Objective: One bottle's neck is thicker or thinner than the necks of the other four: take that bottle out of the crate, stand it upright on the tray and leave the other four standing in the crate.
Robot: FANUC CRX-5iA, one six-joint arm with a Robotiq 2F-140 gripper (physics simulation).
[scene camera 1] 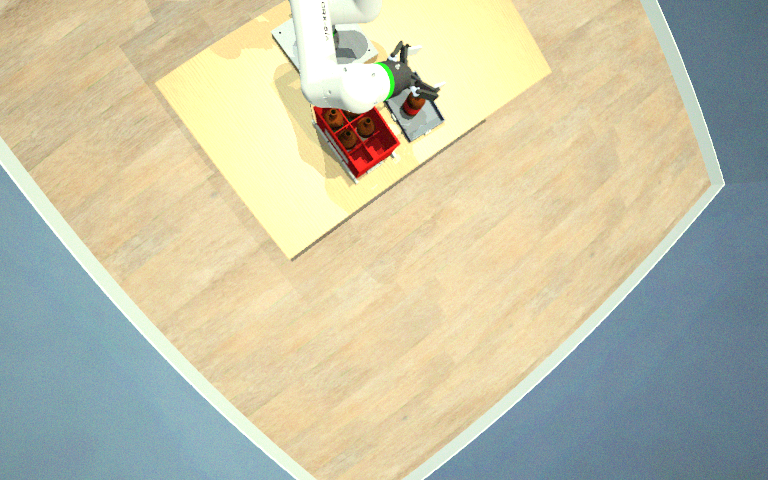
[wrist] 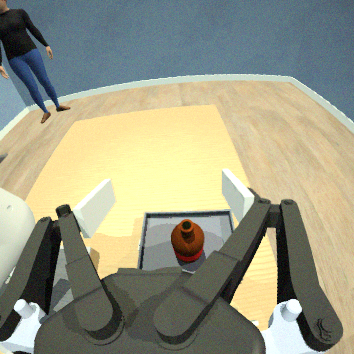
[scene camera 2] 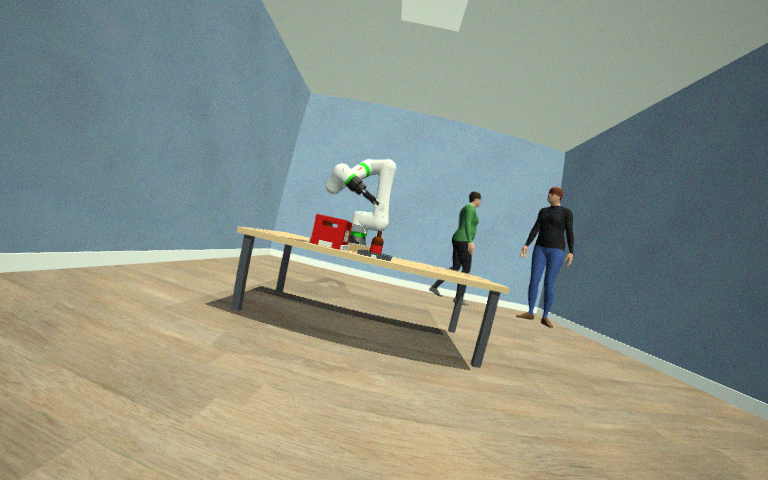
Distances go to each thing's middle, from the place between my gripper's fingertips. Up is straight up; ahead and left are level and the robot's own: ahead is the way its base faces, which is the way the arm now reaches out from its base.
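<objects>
I see that the grey tray [scene camera 1: 429, 116], measured from my hand, is 28 cm below it, and that the tray is also 2 cm ahead of my hand and 2 cm to the left of it.
</objects>
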